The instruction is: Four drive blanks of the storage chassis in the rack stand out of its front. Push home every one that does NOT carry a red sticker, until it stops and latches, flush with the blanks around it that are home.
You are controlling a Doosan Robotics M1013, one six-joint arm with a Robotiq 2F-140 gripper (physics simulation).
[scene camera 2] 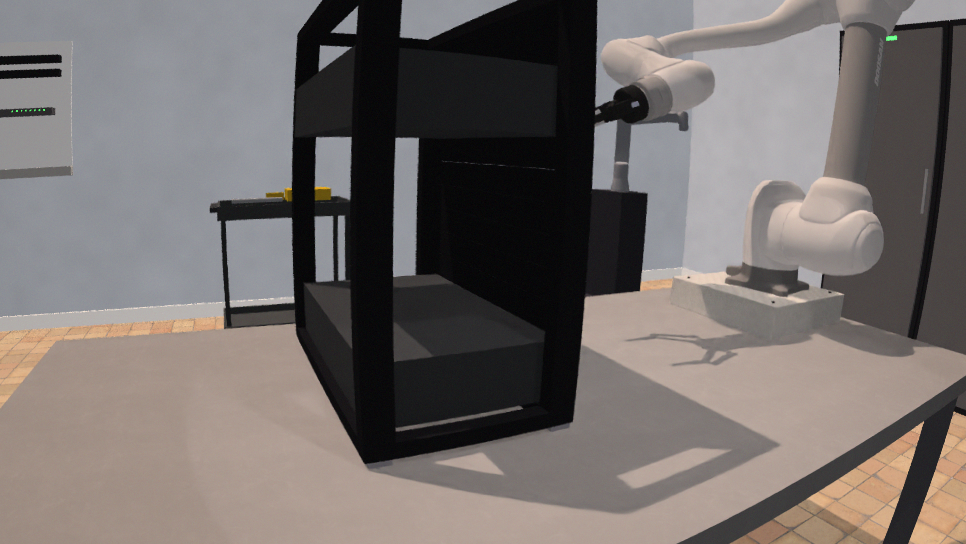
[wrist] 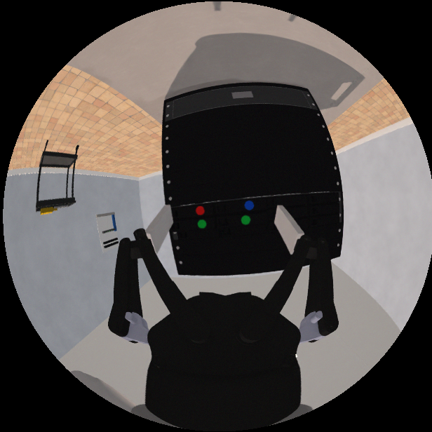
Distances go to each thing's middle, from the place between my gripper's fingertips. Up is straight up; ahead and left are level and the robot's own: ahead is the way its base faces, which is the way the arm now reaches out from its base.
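Black rack [scene camera 2: 493,318]: my hand 3 cm to the right of it, 29 cm short of it, 11 cm above it.
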